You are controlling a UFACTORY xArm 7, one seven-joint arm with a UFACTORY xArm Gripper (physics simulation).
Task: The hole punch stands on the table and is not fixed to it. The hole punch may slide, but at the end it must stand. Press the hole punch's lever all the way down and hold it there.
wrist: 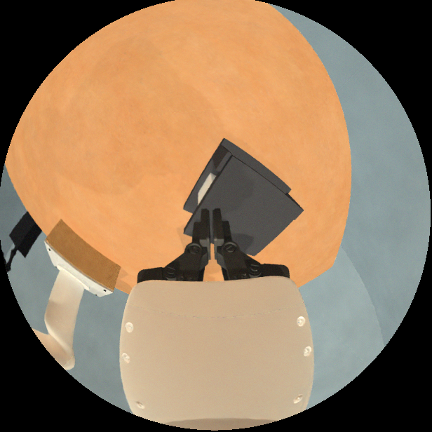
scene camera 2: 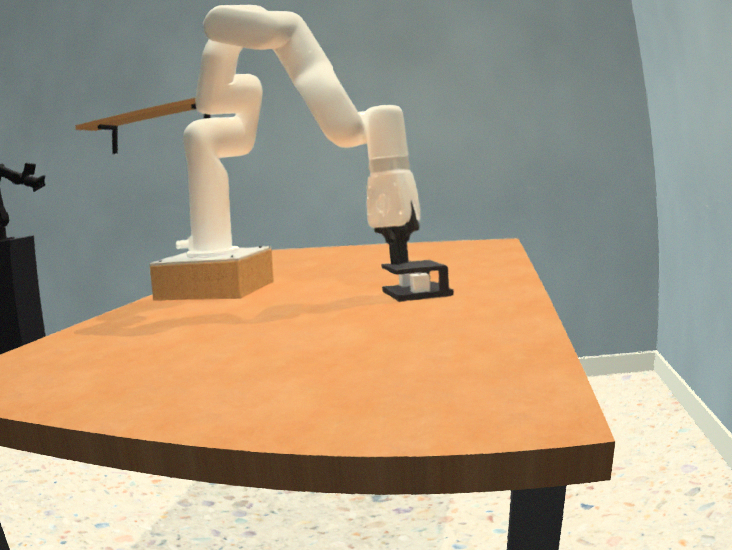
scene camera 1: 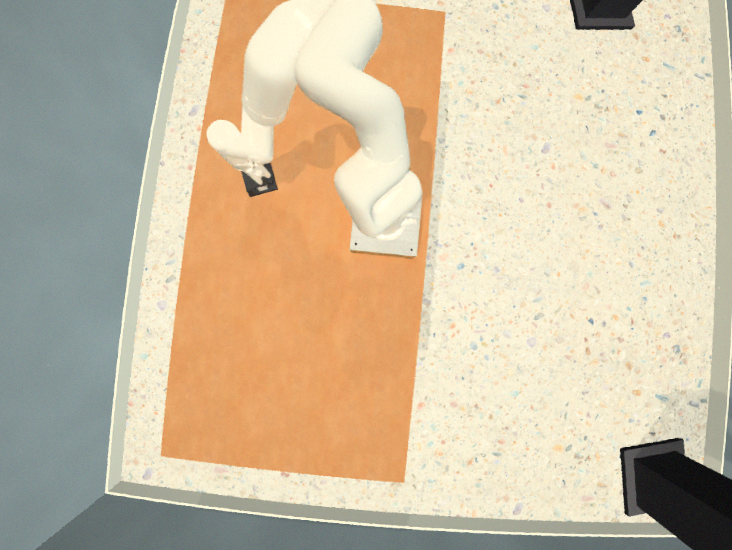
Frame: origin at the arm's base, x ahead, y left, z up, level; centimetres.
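Where they show: gripper, fingertip midpoint: (scene camera 2: 399,263) (scene camera 1: 262,180); arm's base, origin of the base link: (scene camera 2: 212,254).
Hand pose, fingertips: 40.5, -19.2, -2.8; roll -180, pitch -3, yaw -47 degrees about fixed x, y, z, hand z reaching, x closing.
Observation:
Each offset is from my fingertips to the top centre of the thing, as dx, dy, dz. "pt": to the spot under its first point. Level surfaces: height alone.
The black hole punch @(+2.7, -3.3, +0.1) (scene camera 1: 253,190) (scene camera 2: 445,279) stands upright on the orange table @(dz -5.6) (scene camera 1: 289,354) (scene camera 2: 331,378). Its flat lever @(+2.2, -3.4, +0.1) (scene camera 2: 417,266) (wrist: 255,200) lies about level, parallel to the base plate, in the scene camera 2 view. White blocks @(pt +2.8, -8.6, -2.6) (scene camera 2: 419,282) show between lever and base. My gripper (scene camera 2: 400,260) (wrist: 211,219) points down, shut and empty, with its fingertips on top of the lever near its free end, away from the rear post. The exact contact under the tips is hidden.
The arm's base block (scene camera 2: 195,280) (wrist: 82,247) stands on the table to one side of the punch. A wall shelf (scene camera 2: 142,113) hangs behind the arm. A black pedestal (scene camera 2: 23,283) stands at the far left, off the table.

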